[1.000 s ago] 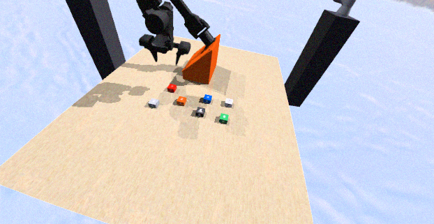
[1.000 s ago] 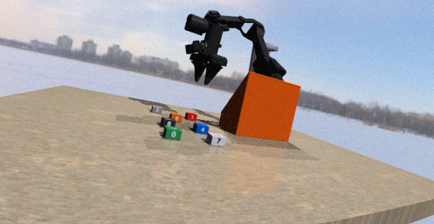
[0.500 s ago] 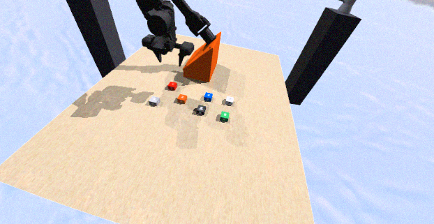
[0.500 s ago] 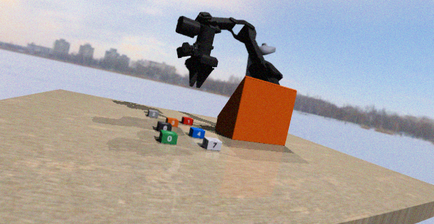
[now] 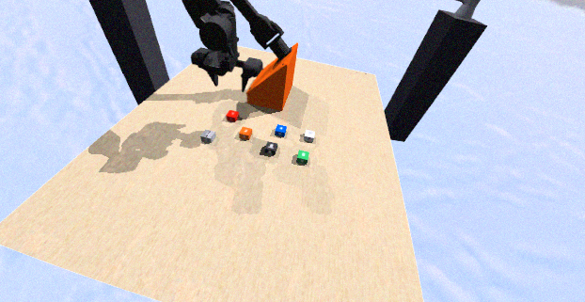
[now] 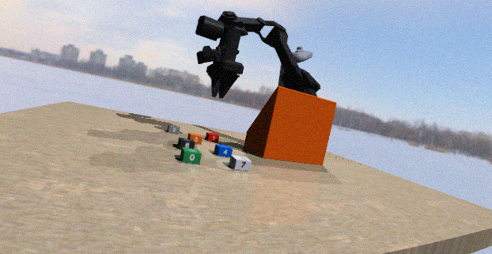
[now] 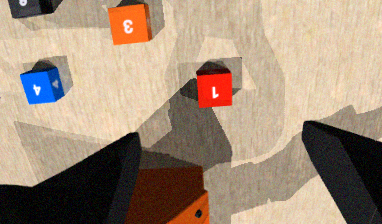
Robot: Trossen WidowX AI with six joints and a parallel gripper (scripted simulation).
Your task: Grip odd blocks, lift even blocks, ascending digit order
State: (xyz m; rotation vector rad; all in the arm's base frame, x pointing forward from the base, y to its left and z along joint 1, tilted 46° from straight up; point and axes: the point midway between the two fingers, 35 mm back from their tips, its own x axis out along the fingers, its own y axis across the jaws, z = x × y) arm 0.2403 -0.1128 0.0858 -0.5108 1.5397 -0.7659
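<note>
Now: gripper tip 25 cm to the right of the green block, 12 cm short of it and 12 cm above it. From my gripper tip the other things lie so: red block (12 cm below, 1 cm behind); then orange block (12 cm below, 6 cm to the left, 6 cm ahead); then grey block (12 cm below, 10 cm ahead, 5 cm to the right).
</note>
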